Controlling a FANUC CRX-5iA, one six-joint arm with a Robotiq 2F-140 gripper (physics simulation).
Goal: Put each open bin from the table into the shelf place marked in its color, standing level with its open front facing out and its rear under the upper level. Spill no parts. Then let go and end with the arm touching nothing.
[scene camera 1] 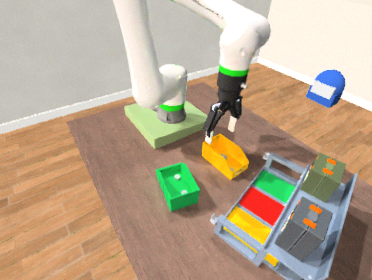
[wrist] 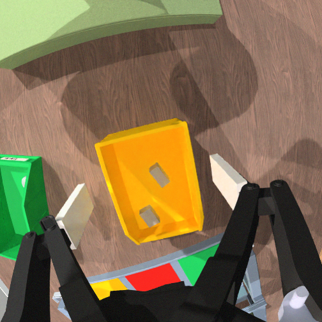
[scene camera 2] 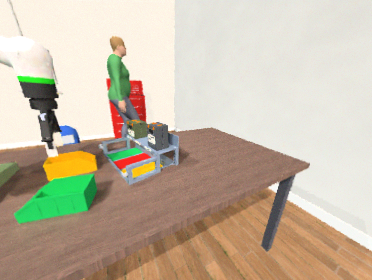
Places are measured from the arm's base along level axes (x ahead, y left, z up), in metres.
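Pixels of known places: gripper, fingertip midpoint: (scene camera 1: 219, 136) (scene camera 2: 56, 150); arm's base, origin of the base link: (scene camera 1: 171, 115).
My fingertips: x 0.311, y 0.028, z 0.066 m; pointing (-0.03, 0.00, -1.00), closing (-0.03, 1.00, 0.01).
For each thing: its top centre in the pictures, then the offset to it from my fingertips. "*": a spot on its surface instead.
- yellow bin, surface spot: (scene camera 1: 220, 150) * dx -0.014, dy +0.037, dz -0.109 m
- green bin, surface spot: (scene camera 1: 172, 197) * dx +0.067, dy -0.274, dz -0.111 m
- grey shelf, surface spot: (scene camera 1: 239, 246) * dx +0.330, dy -0.214, dz -0.097 m
- dark grey case, middle of its top: (scene camera 1: 313, 215) (scene camera 2: 157, 124) dx +0.418, dy -0.127, dz +0.111 m
- olive case, middle of its top: (scene camera 1: 329, 166) (scene camera 2: 136, 121) dx +0.362, dy +0.095, dz +0.086 m
The yellow bin (scene camera 1: 220, 150) (scene camera 2: 72, 167) (wrist: 130, 165) stands on the table, with two small grey parts inside. My gripper (scene camera 1: 220, 131) (wrist: 148, 182) is open and empty at this bin's rear part; its pale fingertips are on opposite sides, with gaps to the walls in the wrist view. The green bin (scene camera 1: 172, 197) (scene camera 2: 67, 197) (wrist: 15, 195) stands apart on the table, with small pale parts inside. The grey shelf (scene camera 1: 239, 246) (scene camera 2: 131, 177) has a green place (scene camera 1: 275, 185) (scene camera 2: 123, 153), a red place (scene camera 1: 261, 205) (scene camera 2: 131, 162) and a yellow place (scene camera 1: 248, 225) on its lower level.
A dark grey case (scene camera 1: 295, 230) (scene camera 2: 159, 137) and an olive case (scene camera 1: 320, 180) (scene camera 2: 136, 129) stand on the shelf's upper level. The arm's green base plate (scene camera 1: 155, 132) is behind the bins. A blue object (scene camera 1: 337, 87) is beyond the table. A person (scene camera 2: 119, 75) stands in the background.
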